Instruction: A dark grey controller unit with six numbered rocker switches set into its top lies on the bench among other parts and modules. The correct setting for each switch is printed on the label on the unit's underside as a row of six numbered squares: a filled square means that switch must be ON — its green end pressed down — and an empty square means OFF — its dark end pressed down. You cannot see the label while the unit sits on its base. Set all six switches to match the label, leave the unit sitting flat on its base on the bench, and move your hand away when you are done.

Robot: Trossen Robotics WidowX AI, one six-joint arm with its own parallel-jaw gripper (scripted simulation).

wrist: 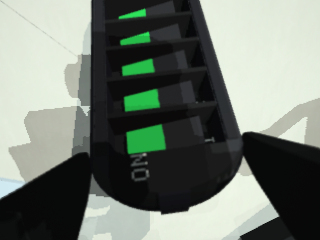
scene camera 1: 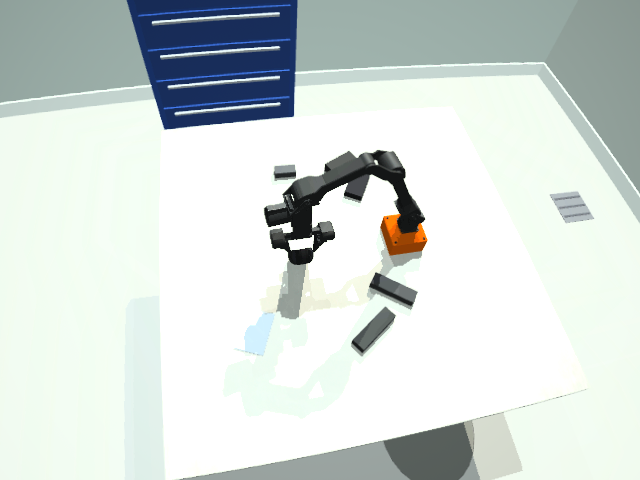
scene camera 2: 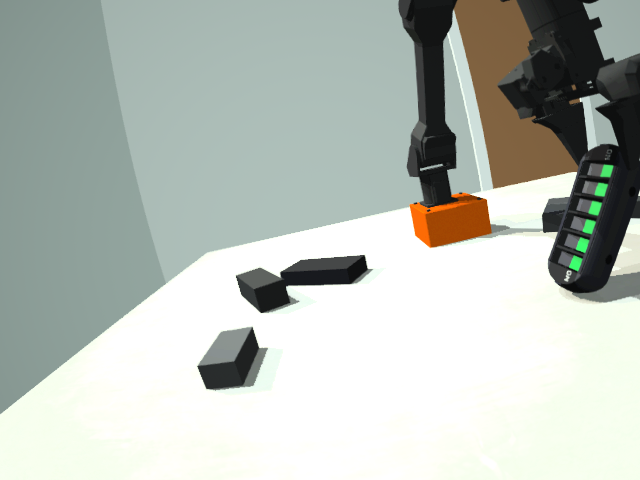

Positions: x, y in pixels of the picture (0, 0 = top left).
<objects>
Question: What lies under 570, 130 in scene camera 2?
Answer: My gripper.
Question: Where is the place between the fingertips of my gripper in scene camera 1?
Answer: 302, 253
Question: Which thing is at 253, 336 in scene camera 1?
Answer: A pale blue sheet.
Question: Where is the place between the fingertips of my gripper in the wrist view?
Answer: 166, 151
</objects>
